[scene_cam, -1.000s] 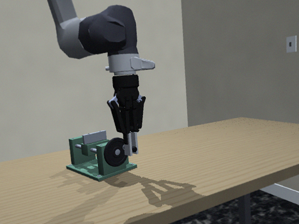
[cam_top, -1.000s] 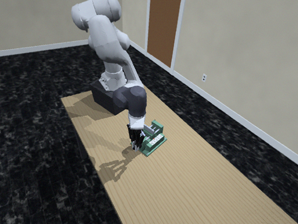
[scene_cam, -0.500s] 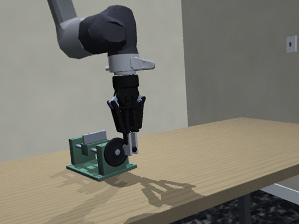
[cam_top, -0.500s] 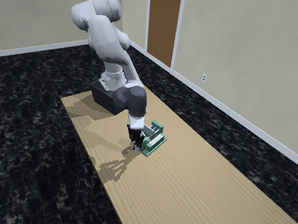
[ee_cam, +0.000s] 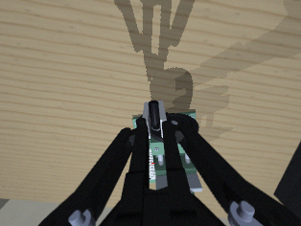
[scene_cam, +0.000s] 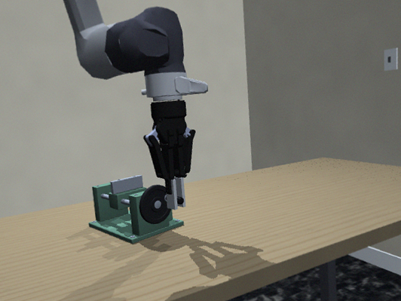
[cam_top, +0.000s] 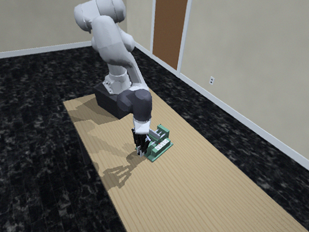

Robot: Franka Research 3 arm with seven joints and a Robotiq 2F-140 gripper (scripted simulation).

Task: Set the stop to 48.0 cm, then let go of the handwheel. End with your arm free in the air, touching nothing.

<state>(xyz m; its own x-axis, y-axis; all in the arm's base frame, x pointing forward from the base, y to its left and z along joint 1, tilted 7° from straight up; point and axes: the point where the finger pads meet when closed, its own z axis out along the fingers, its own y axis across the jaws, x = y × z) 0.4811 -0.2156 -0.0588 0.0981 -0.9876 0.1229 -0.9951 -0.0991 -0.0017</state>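
Now: the black handwheel 10 mm behind my hand, 20 mm to the left of it and 20 mm below it. The rest, counted from my hand: stop block 30 mm behind, 140 mm to the left, 10 mm below.
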